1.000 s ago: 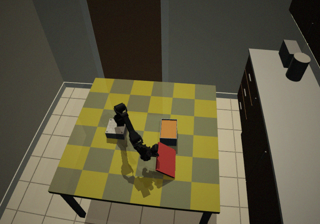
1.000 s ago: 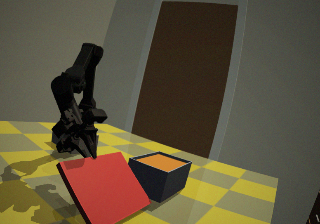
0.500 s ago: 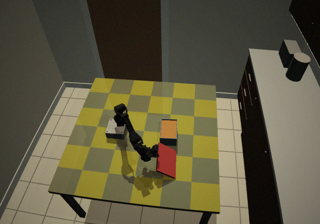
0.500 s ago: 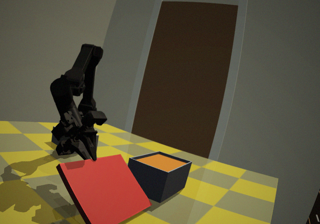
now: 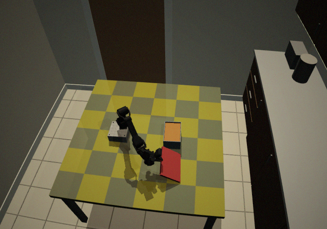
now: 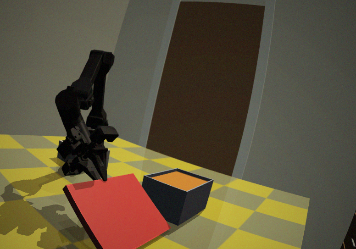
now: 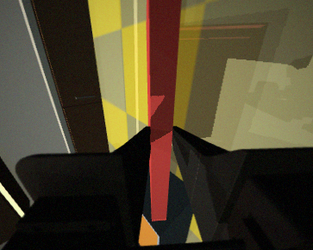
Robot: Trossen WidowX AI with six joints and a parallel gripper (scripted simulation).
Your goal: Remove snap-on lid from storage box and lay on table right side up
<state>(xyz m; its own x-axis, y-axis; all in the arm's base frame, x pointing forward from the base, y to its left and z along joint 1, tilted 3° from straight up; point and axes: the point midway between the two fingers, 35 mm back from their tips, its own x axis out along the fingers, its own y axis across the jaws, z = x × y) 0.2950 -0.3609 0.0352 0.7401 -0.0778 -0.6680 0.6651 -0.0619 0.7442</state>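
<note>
My gripper tip is 7 cm short of the red lid, 1 cm to the left of it and 5 cm above it. The rest, counted from my gripper tip: storage box (9 cm ahead, 27 cm to the left, 6 cm below).
</note>
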